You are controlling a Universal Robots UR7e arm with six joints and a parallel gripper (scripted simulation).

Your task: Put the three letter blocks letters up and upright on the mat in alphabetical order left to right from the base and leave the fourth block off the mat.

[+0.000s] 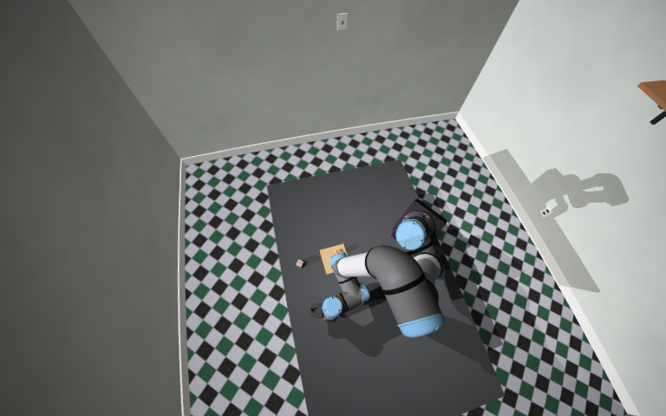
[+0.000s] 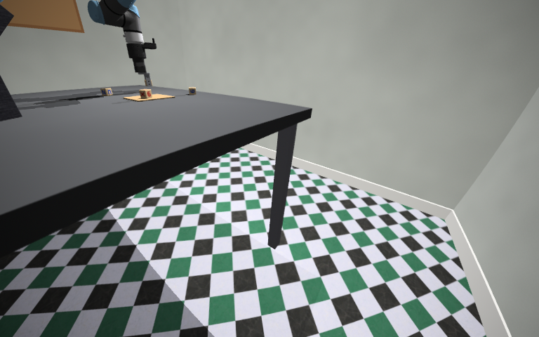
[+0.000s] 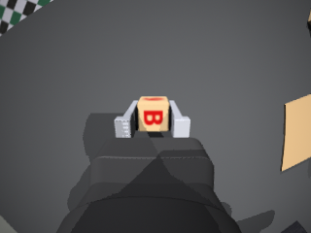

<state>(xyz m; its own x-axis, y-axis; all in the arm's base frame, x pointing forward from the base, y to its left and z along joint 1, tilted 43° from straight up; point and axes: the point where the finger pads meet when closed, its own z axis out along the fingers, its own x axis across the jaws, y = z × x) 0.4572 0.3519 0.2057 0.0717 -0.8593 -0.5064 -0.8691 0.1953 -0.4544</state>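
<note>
Now: hand 30 cm to the left of the mat, 4 cm above it and 2 cm past it. The rest, counted from my hand: G block 33 cm to the right, 3 cm below, 3 cm behind.
</note>
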